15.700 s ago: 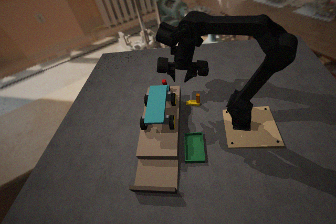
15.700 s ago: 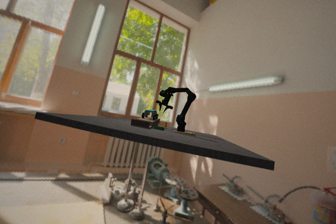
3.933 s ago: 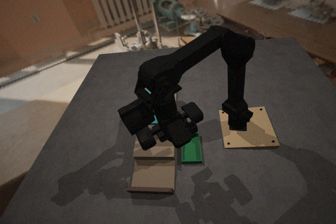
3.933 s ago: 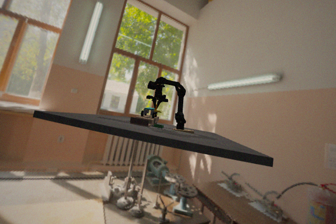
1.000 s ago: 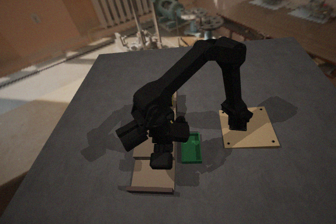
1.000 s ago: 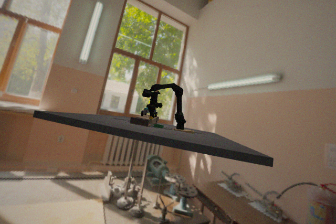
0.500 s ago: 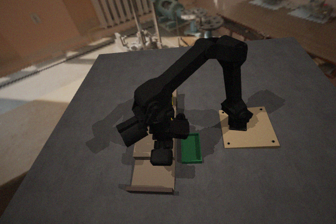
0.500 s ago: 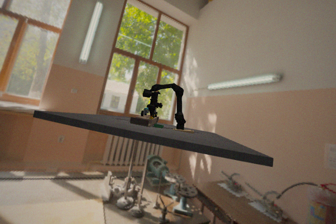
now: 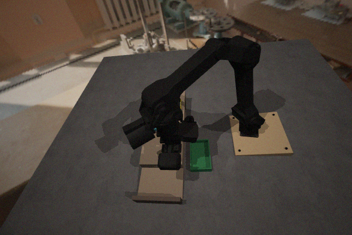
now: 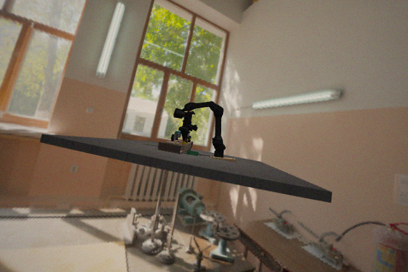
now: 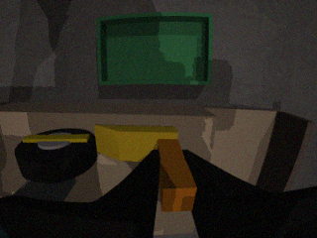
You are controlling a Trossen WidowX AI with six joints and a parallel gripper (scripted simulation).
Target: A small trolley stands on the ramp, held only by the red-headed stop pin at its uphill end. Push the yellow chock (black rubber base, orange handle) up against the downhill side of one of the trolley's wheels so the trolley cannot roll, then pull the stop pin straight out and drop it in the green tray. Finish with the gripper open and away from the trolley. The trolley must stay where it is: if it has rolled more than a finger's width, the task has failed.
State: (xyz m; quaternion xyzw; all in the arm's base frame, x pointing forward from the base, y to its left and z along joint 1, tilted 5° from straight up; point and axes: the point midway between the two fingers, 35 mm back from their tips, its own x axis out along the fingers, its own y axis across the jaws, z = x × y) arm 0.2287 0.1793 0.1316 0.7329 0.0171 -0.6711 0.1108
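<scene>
Right now my gripper tip is 23 cm to the left of the red-headed stop pin, 8 cm short of it and 4 cm below it. From my gripper tip the other things lie so: lower ramp piece 9 cm to the left, 9 cm below, 4 cm ahead; then green tray 10 cm below, 7 cm behind, 3 cm to the right; then yellow chock 2 cm to the right, 1 cm below.
</scene>
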